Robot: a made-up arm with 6 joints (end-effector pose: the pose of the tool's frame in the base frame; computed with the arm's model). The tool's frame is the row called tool.
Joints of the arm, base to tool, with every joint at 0 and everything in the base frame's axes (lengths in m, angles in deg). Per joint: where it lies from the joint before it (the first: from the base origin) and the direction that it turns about. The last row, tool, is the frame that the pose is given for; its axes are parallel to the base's.
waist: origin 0.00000 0.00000 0.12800 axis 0 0 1
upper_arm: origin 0.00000 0.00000 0.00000 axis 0 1 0
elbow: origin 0.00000 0.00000 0.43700 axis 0 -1 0
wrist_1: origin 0.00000 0.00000 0.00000 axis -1 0 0
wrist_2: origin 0.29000 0.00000 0.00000 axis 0 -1 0
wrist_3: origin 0.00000 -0.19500 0.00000 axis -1 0 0
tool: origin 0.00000 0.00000 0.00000
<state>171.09 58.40 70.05 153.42 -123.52 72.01</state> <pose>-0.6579 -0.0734 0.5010 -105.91 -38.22 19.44</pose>
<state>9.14 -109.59 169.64 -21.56 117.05 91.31</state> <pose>-0.4016 -0.2483 -0.3163 -87.15 -35.57 -14.59</pose>
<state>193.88 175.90 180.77 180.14 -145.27 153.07</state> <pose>-0.2641 -0.2661 -0.2837 -152.91 -29.86 13.79</pose>
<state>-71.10 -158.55 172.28 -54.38 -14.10 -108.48</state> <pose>-0.1022 -0.0521 -0.5585 170.66 36.63 -56.81</pose>
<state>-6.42 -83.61 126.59 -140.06 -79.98 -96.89</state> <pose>-0.7265 0.2322 0.1390 -27.52 47.74 63.63</pose>
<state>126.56 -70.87 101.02 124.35 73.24 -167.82</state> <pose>0.3421 -0.6460 0.1527 -104.00 -35.14 -128.61</pose>
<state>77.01 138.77 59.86 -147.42 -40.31 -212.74</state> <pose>-0.1060 0.2715 -0.5054 24.96 40.05 104.08</pose>
